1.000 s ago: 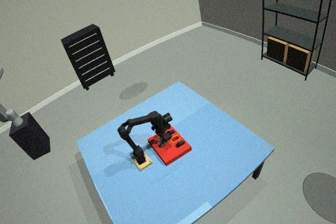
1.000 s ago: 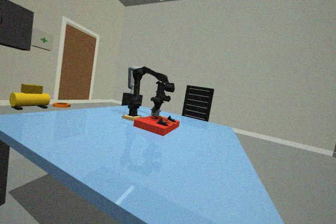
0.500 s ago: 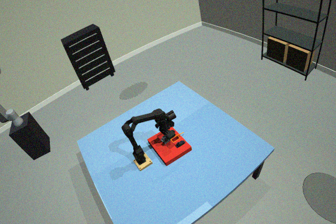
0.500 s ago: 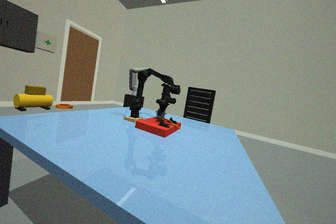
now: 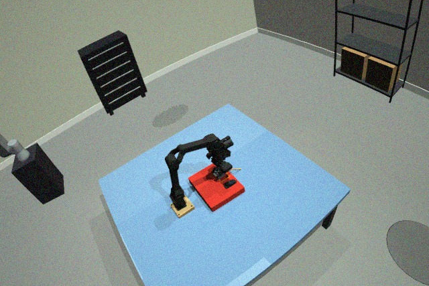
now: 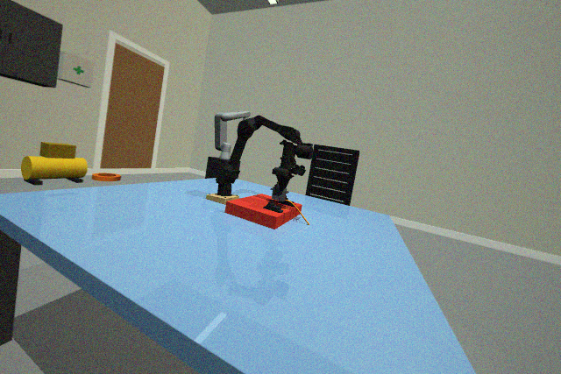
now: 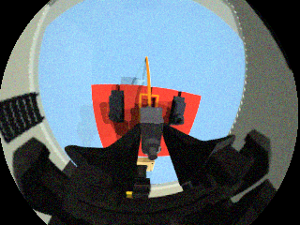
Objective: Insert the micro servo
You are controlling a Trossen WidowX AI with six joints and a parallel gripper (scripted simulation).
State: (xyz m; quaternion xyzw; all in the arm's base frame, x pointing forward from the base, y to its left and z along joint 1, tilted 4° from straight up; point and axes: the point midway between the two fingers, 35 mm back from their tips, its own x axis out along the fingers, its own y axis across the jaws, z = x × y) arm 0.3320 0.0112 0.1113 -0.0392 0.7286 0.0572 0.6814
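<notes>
Now: the red deck 11 cm behind my gripper tip, 1 cm to the right of it and 10 cm below it.
</notes>
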